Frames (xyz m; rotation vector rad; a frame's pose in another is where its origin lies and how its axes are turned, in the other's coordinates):
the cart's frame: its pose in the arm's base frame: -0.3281 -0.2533 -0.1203 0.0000 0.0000 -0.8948
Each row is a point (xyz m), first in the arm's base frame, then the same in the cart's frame.
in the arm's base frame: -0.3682 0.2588 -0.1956
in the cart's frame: -0.4246 0.2891 -0.0753
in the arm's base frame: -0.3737 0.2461 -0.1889
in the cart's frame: -0.4181 0.2769 -0.0686
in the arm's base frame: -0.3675 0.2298 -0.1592
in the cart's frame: -0.4015 0.2715 -0.0389
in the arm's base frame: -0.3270 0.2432 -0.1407
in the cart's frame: -0.3866 0.3115 -0.0204
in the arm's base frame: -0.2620 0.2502 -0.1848
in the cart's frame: -0.3514 0.3666 -0.0645
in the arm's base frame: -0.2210 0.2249 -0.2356
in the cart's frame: -0.3060 0.3827 -0.1153
